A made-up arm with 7 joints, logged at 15 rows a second.
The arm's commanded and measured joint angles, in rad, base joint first. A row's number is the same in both.
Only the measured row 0 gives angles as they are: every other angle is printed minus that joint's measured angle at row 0.
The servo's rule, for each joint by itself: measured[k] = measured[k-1] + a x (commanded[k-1-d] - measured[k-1]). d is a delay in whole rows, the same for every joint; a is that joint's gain. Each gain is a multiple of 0.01, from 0.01 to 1. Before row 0 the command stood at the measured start. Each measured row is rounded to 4 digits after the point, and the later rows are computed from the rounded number. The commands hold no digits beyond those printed.
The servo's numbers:
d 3
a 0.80 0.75 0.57 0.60 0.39 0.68 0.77
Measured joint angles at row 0: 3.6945, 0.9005, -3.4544, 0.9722, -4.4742, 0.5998, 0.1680
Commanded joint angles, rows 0 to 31: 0.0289, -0.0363, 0.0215, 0.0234, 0.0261, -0.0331, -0.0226; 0.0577, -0.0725, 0.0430, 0.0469, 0.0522, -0.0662, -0.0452; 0.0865, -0.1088, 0.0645, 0.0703, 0.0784, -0.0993, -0.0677; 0.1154, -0.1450, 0.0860, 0.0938, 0.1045, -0.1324, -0.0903; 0.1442, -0.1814, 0.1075, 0.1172, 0.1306, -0.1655, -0.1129; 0.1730, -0.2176, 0.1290, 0.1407, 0.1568, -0.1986, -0.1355; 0.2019, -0.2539, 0.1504, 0.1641, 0.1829, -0.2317, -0.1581; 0.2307, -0.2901, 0.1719, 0.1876, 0.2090, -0.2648, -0.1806; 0.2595, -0.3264, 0.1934, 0.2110, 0.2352, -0.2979, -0.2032; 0.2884, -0.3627, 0.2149, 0.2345, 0.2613, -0.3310, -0.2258; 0.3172, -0.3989, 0.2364, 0.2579, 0.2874, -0.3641, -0.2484; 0.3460, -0.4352, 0.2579, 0.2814, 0.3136, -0.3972, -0.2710; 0.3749, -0.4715, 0.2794, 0.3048, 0.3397, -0.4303, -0.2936; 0.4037, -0.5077, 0.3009, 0.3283, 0.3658, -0.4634, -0.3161; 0.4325, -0.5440, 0.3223, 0.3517, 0.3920, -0.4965, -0.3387; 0.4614, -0.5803, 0.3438, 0.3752, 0.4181, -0.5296, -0.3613; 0.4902, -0.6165, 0.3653, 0.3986, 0.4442, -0.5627, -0.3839; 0.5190, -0.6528, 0.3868, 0.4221, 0.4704, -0.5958, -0.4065; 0.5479, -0.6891, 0.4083, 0.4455, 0.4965, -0.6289, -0.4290; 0.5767, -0.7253, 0.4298, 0.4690, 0.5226, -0.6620, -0.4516; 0.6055, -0.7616, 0.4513, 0.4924, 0.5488, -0.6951, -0.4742; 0.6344, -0.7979, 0.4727, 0.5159, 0.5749, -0.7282, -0.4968; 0.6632, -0.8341, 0.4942, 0.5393, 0.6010, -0.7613, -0.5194; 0.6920, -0.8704, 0.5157, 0.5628, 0.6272, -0.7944, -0.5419; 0.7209, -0.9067, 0.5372, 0.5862, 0.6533, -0.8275, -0.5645; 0.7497, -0.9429, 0.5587, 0.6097, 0.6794, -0.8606, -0.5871; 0.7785, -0.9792, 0.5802, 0.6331, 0.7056, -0.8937, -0.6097; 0.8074, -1.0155, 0.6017, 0.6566, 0.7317, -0.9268, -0.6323; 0.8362, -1.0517, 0.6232, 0.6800, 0.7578, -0.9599, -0.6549; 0.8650, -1.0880, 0.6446, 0.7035, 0.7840, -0.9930, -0.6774; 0.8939, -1.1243, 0.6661, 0.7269, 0.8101, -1.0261, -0.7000; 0.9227, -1.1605, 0.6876, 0.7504, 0.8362, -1.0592, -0.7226
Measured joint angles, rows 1 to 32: 0.0000, 0.0000, 0.0000, 0.0000, 0.0000, 0.0000, 0.0000; 0.0000, 0.0000, 0.0000, 0.0000, 0.0000, 0.0000, 0.0000; 0.0000, 0.0000, 0.0000, 0.0000, 0.0000, 0.0000, 0.0000; 0.0231, -0.0272, 0.0123, 0.0140, 0.0102, -0.0225, -0.0174; 0.0508, -0.0612, 0.0298, 0.0337, 0.0266, -0.0522, -0.0388; 0.0794, -0.0969, 0.0496, 0.0557, 0.0468, -0.0842, -0.0611; 0.1082, -0.1330, 0.0703, 0.0786, 0.0693, -0.1170, -0.0836; 0.1370, -0.1693, 0.0915, 0.1018, 0.0932, -0.1500, -0.1062; 0.1658, -0.2055, 0.1129, 0.1251, 0.1180, -0.1830, -0.1288; 0.1947, -0.2418, 0.1343, 0.1485, 0.1433, -0.2161, -0.1514; 0.2235, -0.2780, 0.1557, 0.1720, 0.1689, -0.2492, -0.1739; 0.2523, -0.3143, 0.1772, 0.1954, 0.1948, -0.2823, -0.1965; 0.2812, -0.3506, 0.1987, 0.2189, 0.2207, -0.3154, -0.2191; 0.3100, -0.3868, 0.2202, 0.2423, 0.2467, -0.3485, -0.2417; 0.3388, -0.4231, 0.2417, 0.2658, 0.2728, -0.3816, -0.2643; 0.3677, -0.4594, 0.2632, 0.2892, 0.2989, -0.4147, -0.2869; 0.3965, -0.4956, 0.2847, 0.3127, 0.3250, -0.4478, -0.3094; 0.4253, -0.5319, 0.3061, 0.3361, 0.3511, -0.4809, -0.3320; 0.4542, -0.5682, 0.3276, 0.3596, 0.3772, -0.5140, -0.3546; 0.4830, -0.6044, 0.3491, 0.3830, 0.4033, -0.5471, -0.3772; 0.5118, -0.6407, 0.3706, 0.4065, 0.4295, -0.5802, -0.3998; 0.5407, -0.6770, 0.3921, 0.4299, 0.4556, -0.6133, -0.4223; 0.5695, -0.7132, 0.4136, 0.4534, 0.4817, -0.6464, -0.4449; 0.5983, -0.7495, 0.4351, 0.4768, 0.5079, -0.6795, -0.4675; 0.6272, -0.7858, 0.4565, 0.5003, 0.5340, -0.7126, -0.4901; 0.6560, -0.8220, 0.4780, 0.5237, 0.5601, -0.7457, -0.5127; 0.6848, -0.8583, 0.4995, 0.5472, 0.5863, -0.7788, -0.5352; 0.7137, -0.8946, 0.5210, 0.5706, 0.6124, -0.8119, -0.5578; 0.7425, -0.9308, 0.5425, 0.5941, 0.6385, -0.8450, -0.5804; 0.7713, -0.9671, 0.5640, 0.6175, 0.6647, -0.8781, -0.6030; 0.8002, -1.0034, 0.5855, 0.6410, 0.6908, -0.9112, -0.6256; 0.8290, -1.0396, 0.6070, 0.6644, 0.7169, -0.9443, -0.6482
